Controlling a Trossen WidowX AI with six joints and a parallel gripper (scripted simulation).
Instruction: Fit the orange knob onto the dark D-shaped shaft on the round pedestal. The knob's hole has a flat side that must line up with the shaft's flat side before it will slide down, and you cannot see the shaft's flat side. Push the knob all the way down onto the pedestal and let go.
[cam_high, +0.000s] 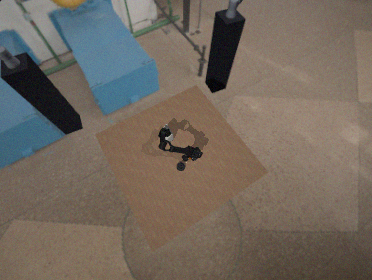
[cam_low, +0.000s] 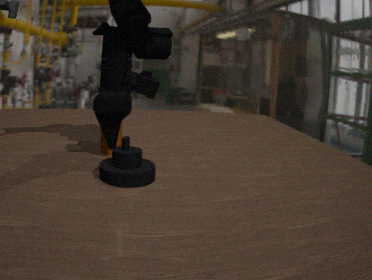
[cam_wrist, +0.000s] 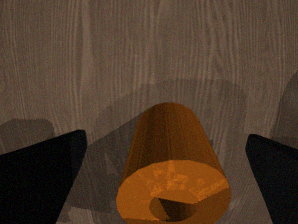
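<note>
My gripper tip is now 5 cm short of the pedestal, 13 cm to the left of it and 1 cm below it. Round my gripper tip: orange knob: 1 cm above.
</note>
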